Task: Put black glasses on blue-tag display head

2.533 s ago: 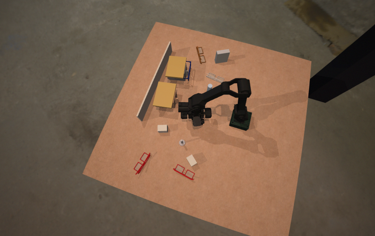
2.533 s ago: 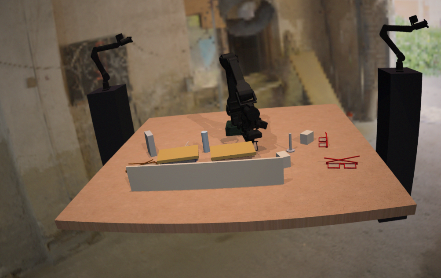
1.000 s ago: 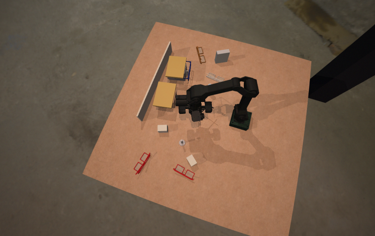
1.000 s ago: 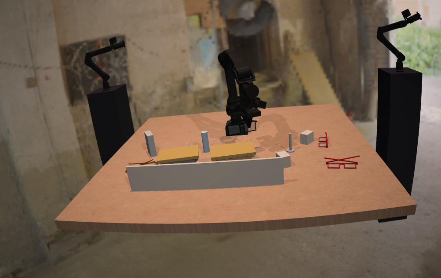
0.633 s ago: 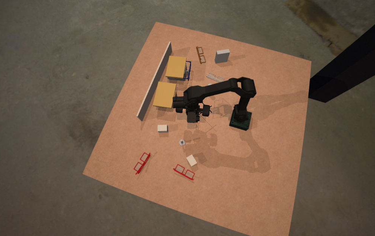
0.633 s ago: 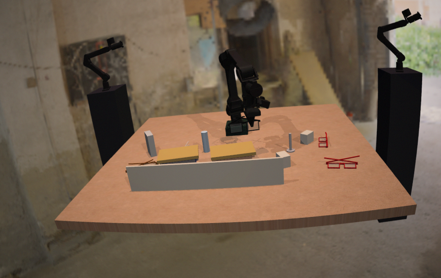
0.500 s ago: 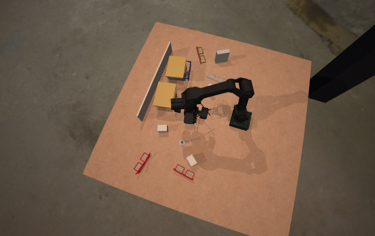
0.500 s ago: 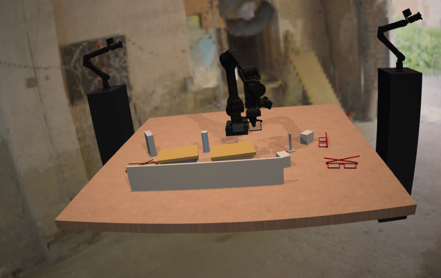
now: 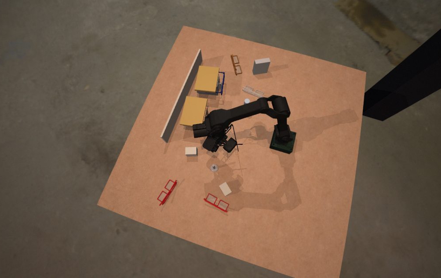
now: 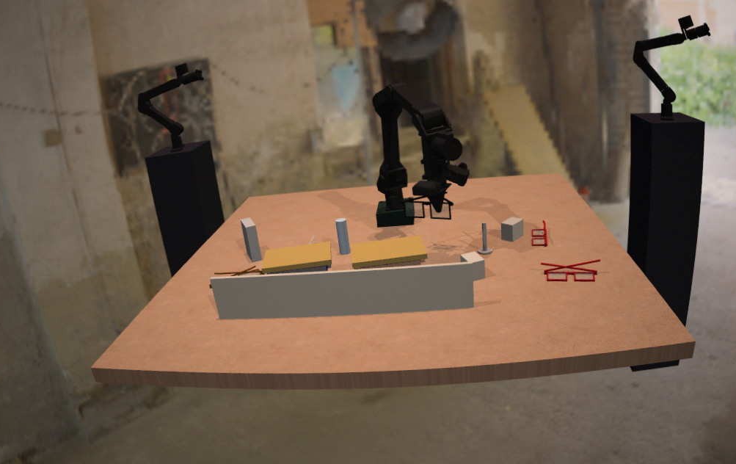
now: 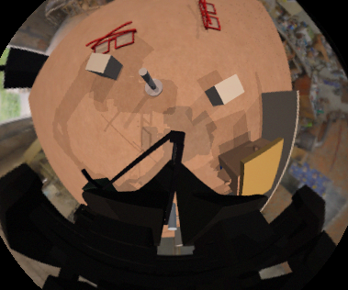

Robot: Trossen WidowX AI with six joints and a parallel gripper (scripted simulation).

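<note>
My gripper tip is 1 cm past the grey post stand, 12 cm to the right of it and 10 cm above it. The rest, counted from my gripper tip: grey block (9 cm behind, 56 cm to the right, 7 cm below); long wall (30 cm ahead, 24 cm to the right, 7 cm below).
</note>
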